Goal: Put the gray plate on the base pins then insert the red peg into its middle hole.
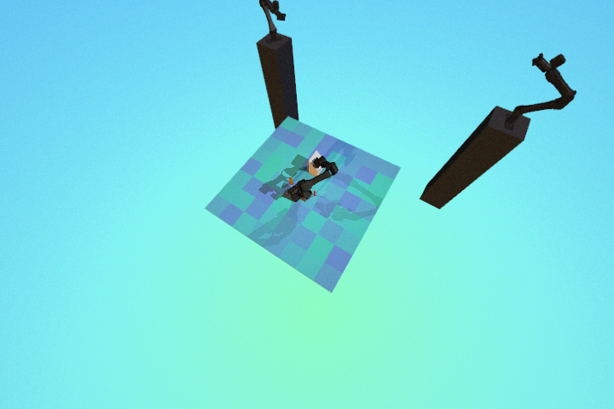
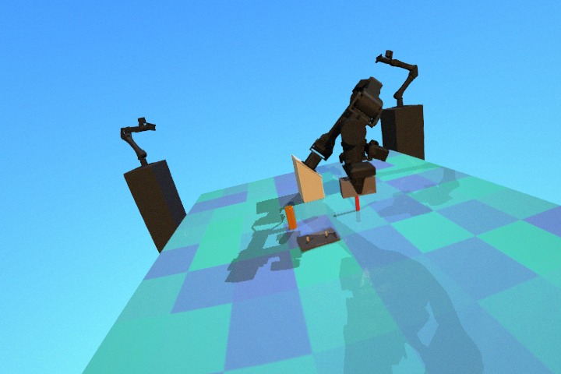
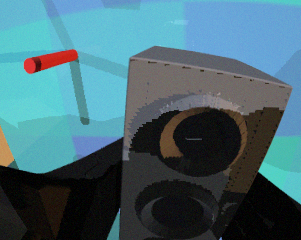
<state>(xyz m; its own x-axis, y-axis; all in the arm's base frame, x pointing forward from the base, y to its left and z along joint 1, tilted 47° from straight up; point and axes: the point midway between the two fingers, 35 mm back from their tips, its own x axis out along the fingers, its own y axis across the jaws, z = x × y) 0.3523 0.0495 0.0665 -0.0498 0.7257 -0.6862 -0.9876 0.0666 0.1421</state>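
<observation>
Now: the dark base 140 mm to the right of my gripper tip and 120 mm below it. Round my gripper tip: red peg (130 mm behind, 90 mm below, 40 mm to the left); gray plate (30 mm above); orange cylinder (210 mm to the right, 110 mm behind, 90 mm below).
</observation>
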